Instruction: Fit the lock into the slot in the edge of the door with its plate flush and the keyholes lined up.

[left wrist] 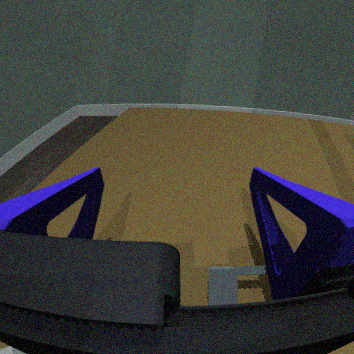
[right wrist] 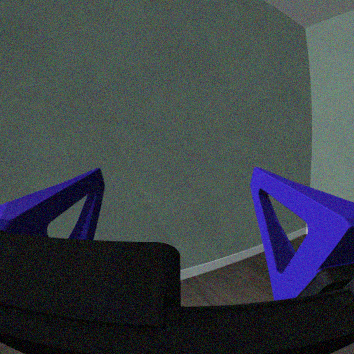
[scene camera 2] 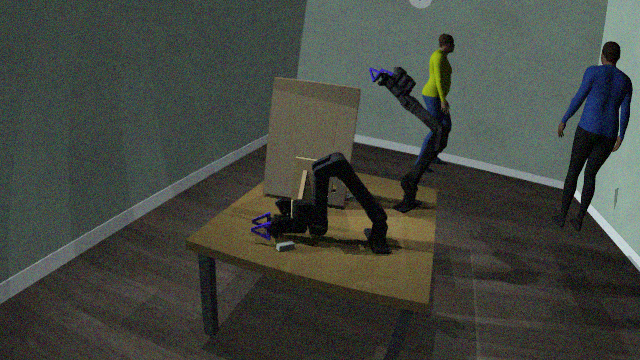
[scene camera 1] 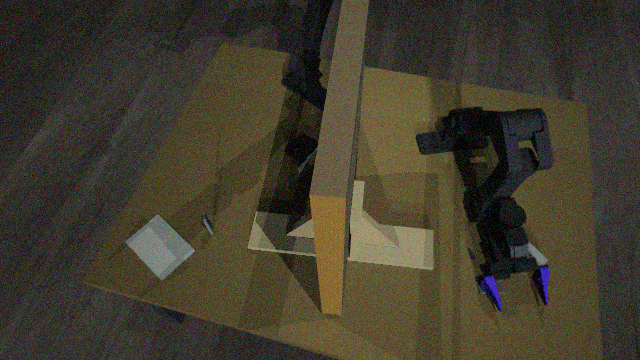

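Seen in the pictures: left gripper, between the fingertips: [left wrist: 176,175] [scene camera 2: 251,225] [scene camera 1: 523,308]; right gripper, between the fingertips: [right wrist: 176,175] [scene camera 2: 375,69]; left arm's base, origin of its link: [scene camera 2: 376,241] [scene camera 1: 451,141]; right arm's base, origin of its link: [scene camera 2: 407,206] [scene camera 1: 310,91].
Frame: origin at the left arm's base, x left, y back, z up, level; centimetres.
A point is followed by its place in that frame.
The door [scene camera 1: 337,130] {x -39.4, y -35.0, z 56.1 cm} [scene camera 2: 310,125] {x -35.1, y -27.3, z 36.7 cm} stands upright in its stand. A small dark opening [scene camera 2: 334,188] shows near its lower right edge in scene camera 2. The slot is hidden. A grey piece [left wrist: 223,286] {x -2.2, y -44.2, z 0.9 cm} that may be the lock lies on the table, partly behind the right-hand finger in the left wrist view; its keyhole cannot be made out. My left gripper [scene camera 1: 523,306] {x -0.2, y -50.0, z 4.3 cm} [scene camera 2: 253,225] {x -0.2, y -50.0, z 4.3 cm} [left wrist: 176,175] {x -0.2, y -50.0, z 4.3 cm} is open and empty, low over the table beside this piece. My right gripper [scene camera 2: 376,71] {x -63.5, y 6.0, z 64.1 cm} [right wrist: 176,175] {x -63.5, y 6.0, z 64.1 cm} is open and empty, raised high beyond the door.
The cream stand [scene camera 1: 412,250] {x -20.2, y -32.2, z 1.8 cm} spreads on both sides of the door. A small pale block [scene camera 1: 538,254] {x 9.2, y -37.7, z 2.2 cm} [scene camera 2: 285,246] {x 9.7, y -37.2, z 1.7 cm} lies beside the left gripper. A white square block [scene camera 1: 160,247] {x -83.1, y -21.4, z 0.1 cm} and a small grey part [scene camera 1: 207,224] {x -69.7, y -19.5, z 5.6 cm} lie at the left. Two people stand beyond the table.
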